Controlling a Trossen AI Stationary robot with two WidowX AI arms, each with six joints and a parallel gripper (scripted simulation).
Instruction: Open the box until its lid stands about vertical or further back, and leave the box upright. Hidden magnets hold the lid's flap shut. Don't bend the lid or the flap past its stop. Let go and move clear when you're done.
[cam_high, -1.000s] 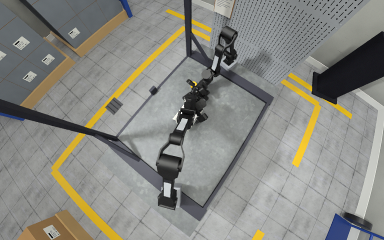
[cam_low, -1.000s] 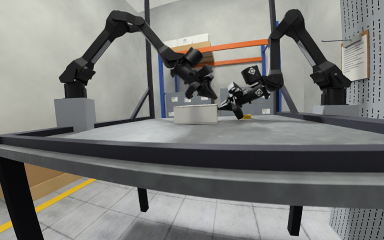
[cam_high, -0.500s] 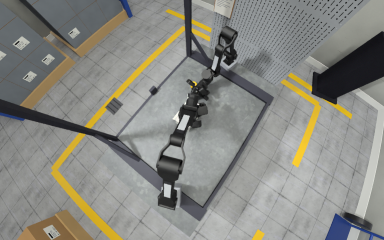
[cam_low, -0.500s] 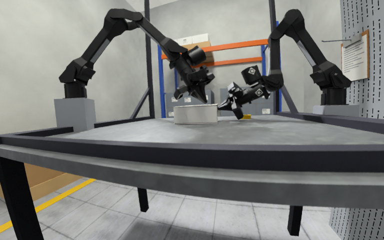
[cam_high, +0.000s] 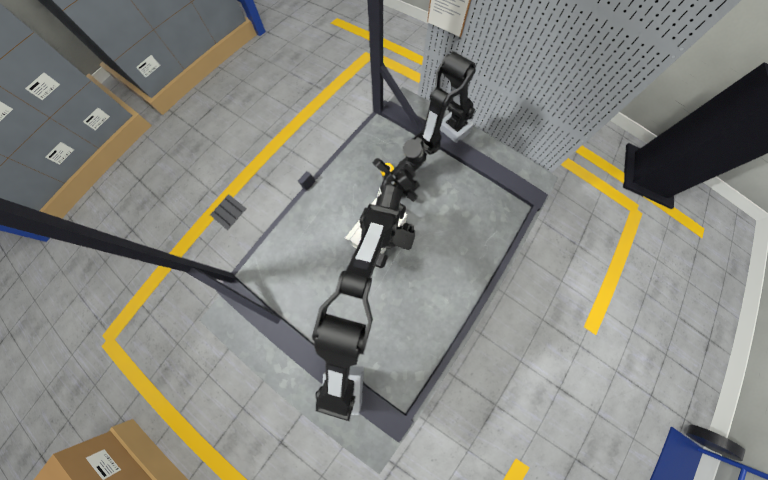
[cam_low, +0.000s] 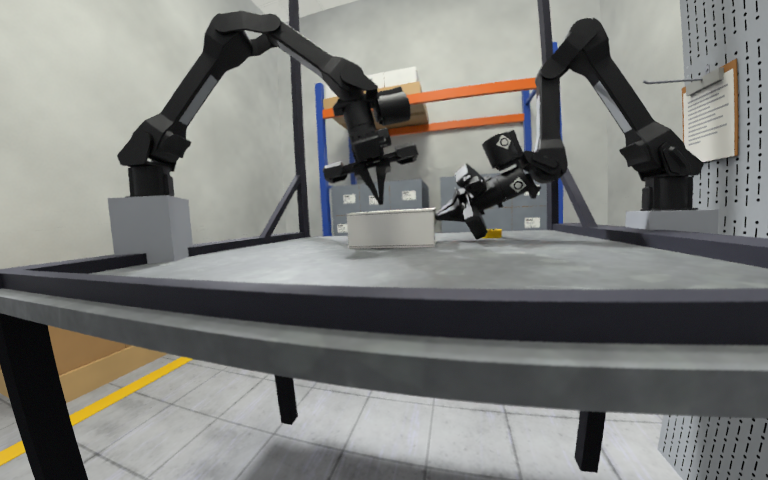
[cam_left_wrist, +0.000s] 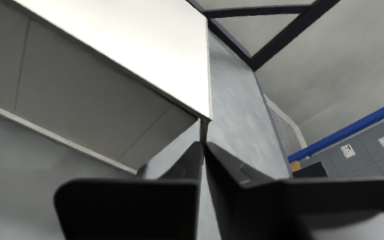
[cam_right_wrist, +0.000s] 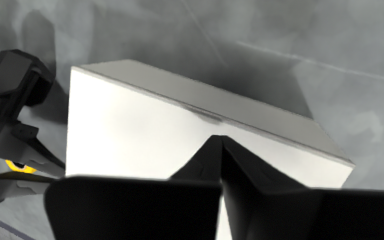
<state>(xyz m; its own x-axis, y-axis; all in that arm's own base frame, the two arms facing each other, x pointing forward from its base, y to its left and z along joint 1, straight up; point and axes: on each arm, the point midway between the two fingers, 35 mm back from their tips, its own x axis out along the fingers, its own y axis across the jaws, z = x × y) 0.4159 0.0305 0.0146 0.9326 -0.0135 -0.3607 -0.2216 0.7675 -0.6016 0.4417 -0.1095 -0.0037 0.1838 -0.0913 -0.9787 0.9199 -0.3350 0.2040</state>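
The white box is 70 mm below my right hand, 70 mm behind it and 40 mm to the left of it. Also, from my right hand: small yellow ring 270 mm to the left, 110 mm below, 110 mm behind.
The white box is 120 mm to the right of my left hand and 10 mm below it. Round my left hand: small yellow ring (110 mm to the left, 60 mm below, 40 mm behind).
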